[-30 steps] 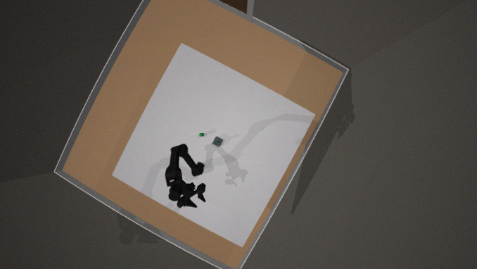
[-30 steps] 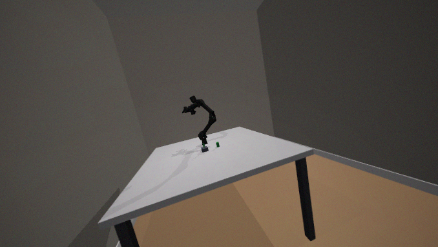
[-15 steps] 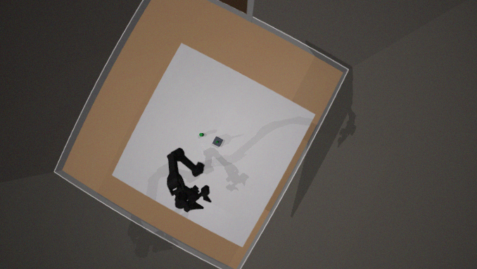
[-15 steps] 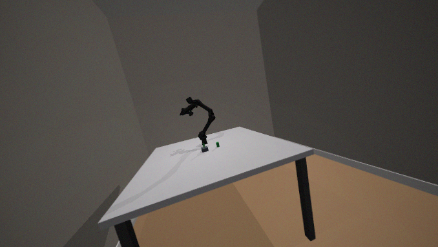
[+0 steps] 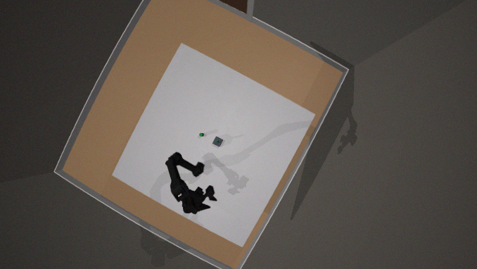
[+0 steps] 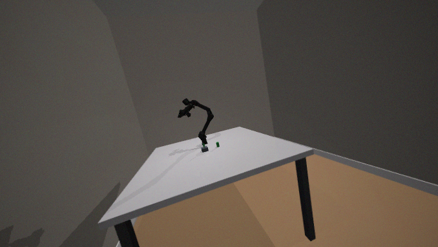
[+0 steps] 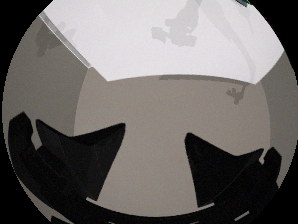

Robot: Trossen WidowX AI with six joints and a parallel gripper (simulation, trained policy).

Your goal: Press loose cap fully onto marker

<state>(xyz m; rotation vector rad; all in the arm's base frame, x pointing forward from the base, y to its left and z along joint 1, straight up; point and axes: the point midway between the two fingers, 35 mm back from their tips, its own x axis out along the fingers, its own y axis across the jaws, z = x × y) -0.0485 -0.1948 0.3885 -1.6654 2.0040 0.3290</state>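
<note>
Now: the green cap 35 cm below my gripper tip, 33 cm to the left of it and 30 cm ahead of it. The rest, counted from my gripper tip: green marker (31 cm ahead, 30 cm below, 19 cm to the left); then grey holder block (35 cm below, 31 cm ahead, 19 cm to the left).
</note>
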